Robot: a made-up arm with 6 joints.
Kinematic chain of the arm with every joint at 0, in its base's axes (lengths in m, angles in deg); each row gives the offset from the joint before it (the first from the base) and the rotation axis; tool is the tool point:
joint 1: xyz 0 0 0.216 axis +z
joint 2: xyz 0 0 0 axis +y
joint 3: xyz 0 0 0.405 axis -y
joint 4: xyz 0 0 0 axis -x
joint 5: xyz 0.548 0 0 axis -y
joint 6: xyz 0 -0.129 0 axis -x
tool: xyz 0 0 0
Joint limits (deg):
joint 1: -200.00..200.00
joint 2: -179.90..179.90
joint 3: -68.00..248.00
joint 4: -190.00..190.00
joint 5: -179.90..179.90
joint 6: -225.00..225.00
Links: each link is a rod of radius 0.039 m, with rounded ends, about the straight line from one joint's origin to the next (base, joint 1, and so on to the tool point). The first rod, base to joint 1, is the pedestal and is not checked.
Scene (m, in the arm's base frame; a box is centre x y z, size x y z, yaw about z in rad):
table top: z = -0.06
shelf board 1: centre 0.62 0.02 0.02 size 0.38 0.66 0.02 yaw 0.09
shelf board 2: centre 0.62 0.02 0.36 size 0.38 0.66 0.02 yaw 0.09
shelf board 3: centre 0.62 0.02 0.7 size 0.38 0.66 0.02 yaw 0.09
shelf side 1: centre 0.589 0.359 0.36 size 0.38 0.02 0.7 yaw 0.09
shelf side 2: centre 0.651 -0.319 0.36 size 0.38 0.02 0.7 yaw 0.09
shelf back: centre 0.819 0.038 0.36 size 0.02 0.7 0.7 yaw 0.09
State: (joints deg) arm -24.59 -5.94 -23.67 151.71 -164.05 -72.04
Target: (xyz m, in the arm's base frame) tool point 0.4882 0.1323 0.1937
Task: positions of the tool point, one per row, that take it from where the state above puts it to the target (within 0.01 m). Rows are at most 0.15 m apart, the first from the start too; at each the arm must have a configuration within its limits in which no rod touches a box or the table.
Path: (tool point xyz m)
1: 0.4207 -0.1244 0.5253
2: 0.3464 -0.1296 0.5250
3: 0.2821 -0.1240 0.5102
4: 0.3372 -0.0641 0.4003
5: 0.3445 0.0256 0.2914
6: 0.2962 0.1149 0.1937
7: 0.3932 0.1212 0.2038
8: 0.4882 0.1323 0.1937

